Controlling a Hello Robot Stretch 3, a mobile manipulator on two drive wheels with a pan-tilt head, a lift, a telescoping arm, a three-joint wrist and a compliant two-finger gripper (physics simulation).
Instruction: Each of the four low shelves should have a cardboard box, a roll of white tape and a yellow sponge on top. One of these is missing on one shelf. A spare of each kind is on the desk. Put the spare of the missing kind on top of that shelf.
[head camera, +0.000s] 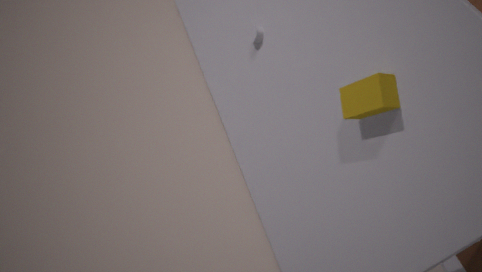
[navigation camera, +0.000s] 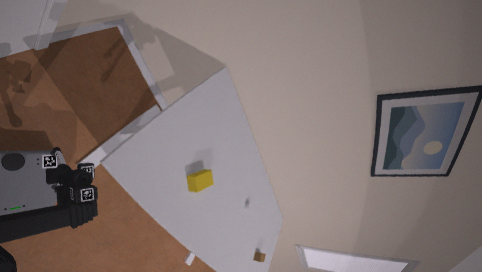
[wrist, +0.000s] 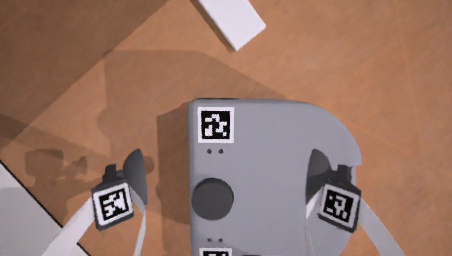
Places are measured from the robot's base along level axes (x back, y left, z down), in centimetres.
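Where they show: gripper, fingertip midpoint: (wrist: 226, 167); robot's base at its link origin: (navigation camera: 14, 160) (wrist: 218, 167).
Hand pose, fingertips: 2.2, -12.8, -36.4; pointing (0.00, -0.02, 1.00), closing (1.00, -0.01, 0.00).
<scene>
Things, the pixels of their top centre, and the offset from my fingertips, as dx, dy, dz. Level surfaces: height alone.
- yellow sponge at its top centre: (head camera: 359, 97) (navigation camera: 204, 180) +5.5, -42.2, -40.1
- white desk at its surface level: dz -35.6
- white tape at its top centre: (head camera: 252, 33) (navigation camera: 250, 206) +29.0, -84.3, -38.0
- small brown cardboard box at its top centre: (navigation camera: 262, 257) +72.0, -97.3, -40.6
- brown floor at its surface level: dz +36.4
A yellow sponge (head camera: 361, 100) (navigation camera: 200, 181) lies on the white desk (head camera: 300, 190) (navigation camera: 150, 150). A small roll of white tape (head camera: 258, 39) (navigation camera: 247, 203) stands on the desk, nearer the wall edge than the sponge. A small brown cardboard box (navigation camera: 259, 256) is on the desk beyond the tape, near the bottom of the navigation view. My gripper (wrist: 226, 167) is open and empty; its fingers stand wide apart above the robot's own grey base in the wrist view. In the navigation view the wrist is to the left of the desk. The low shelves do not show in these views.
The beige wall (head camera: 100, 135) (navigation camera: 320, 125) runs along the desk's far edge, with a framed picture (navigation camera: 404, 137) on it. The grey robot base (wrist: 270, 150) stands on the brown floor (wrist: 390, 75). A white bar (wrist: 237, 25) and part of a white surface (wrist: 17, 220) show around it.
</scene>
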